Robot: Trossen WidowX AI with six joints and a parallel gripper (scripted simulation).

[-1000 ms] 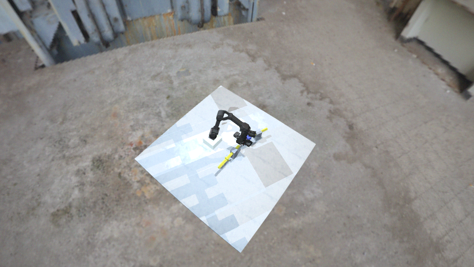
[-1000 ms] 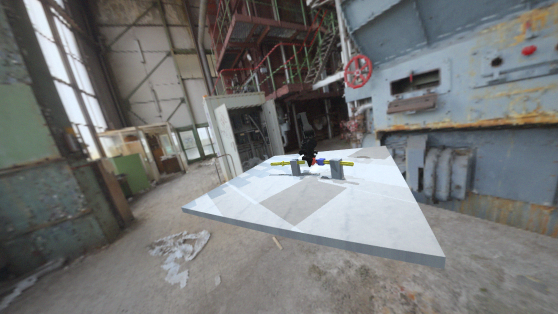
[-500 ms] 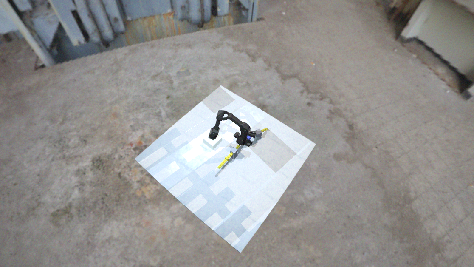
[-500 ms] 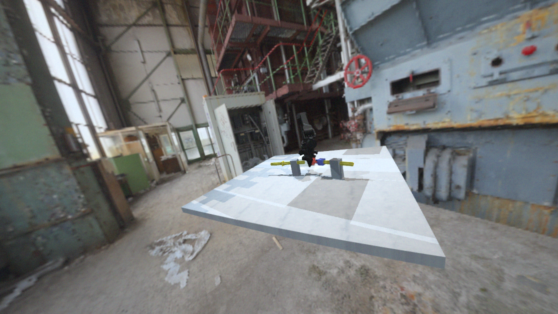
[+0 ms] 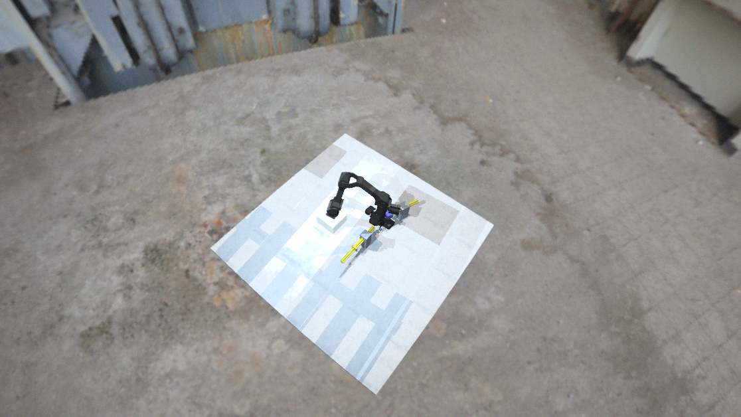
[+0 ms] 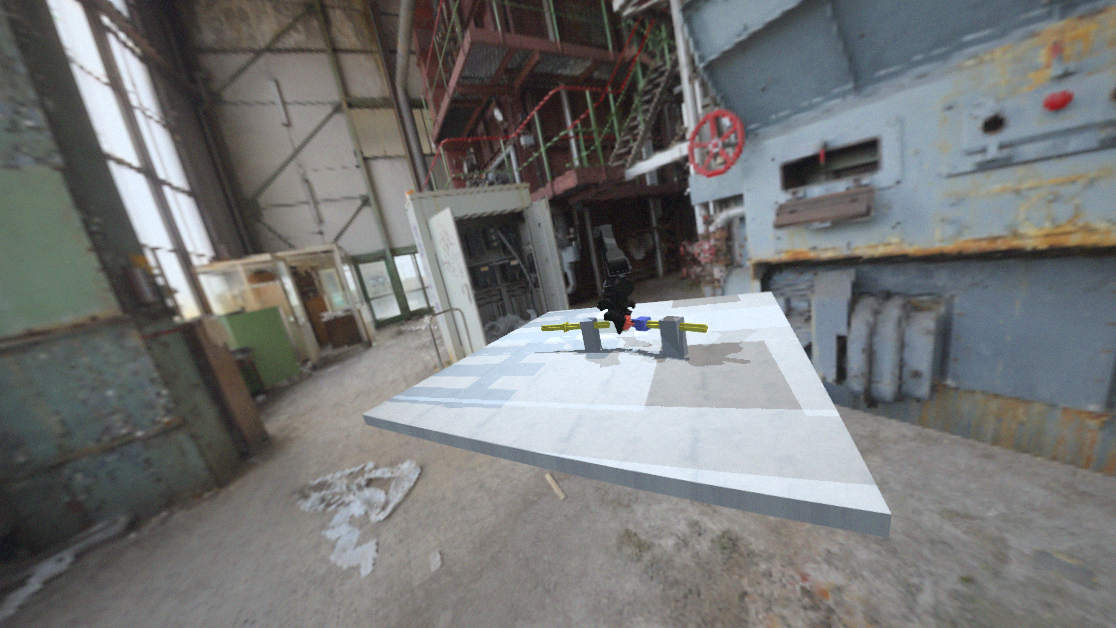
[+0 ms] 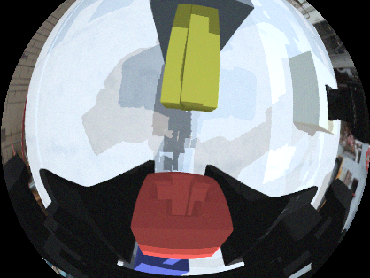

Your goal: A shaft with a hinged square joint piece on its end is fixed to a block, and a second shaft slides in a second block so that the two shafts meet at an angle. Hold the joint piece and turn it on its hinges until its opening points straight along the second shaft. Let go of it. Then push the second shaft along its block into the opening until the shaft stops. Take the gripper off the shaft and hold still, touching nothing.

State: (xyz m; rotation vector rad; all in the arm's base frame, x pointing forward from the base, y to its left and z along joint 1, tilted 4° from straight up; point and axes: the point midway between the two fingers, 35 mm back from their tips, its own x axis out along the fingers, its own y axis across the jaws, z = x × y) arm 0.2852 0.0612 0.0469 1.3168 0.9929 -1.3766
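My gripper tip is now 40 mm below the red joint piece and 20 mm to the right of it.
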